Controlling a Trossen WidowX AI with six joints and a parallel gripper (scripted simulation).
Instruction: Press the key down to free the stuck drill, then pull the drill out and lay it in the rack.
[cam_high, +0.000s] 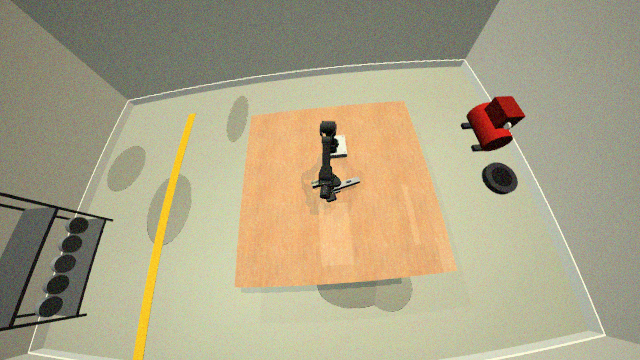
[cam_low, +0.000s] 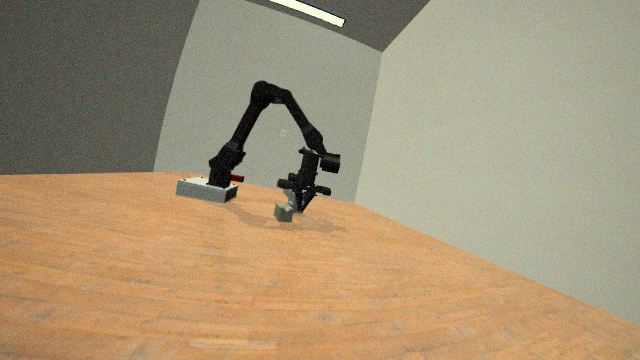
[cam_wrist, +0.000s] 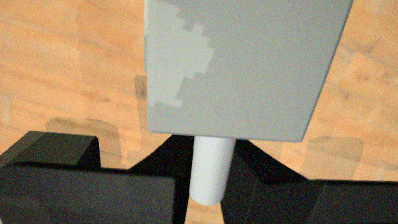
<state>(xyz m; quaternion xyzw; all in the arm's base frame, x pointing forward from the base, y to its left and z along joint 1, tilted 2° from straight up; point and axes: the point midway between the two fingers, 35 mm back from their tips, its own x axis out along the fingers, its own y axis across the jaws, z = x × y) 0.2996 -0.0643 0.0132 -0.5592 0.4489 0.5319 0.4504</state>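
My gripper tip is now 10 mm past the drill, 50 mm to the right of it and 40 mm below it. Round my gripper tip: rack: 60 mm behind, 70 mm to the right; then grey housing block: 20 mm behind, 110 mm to the left, 30 mm above.
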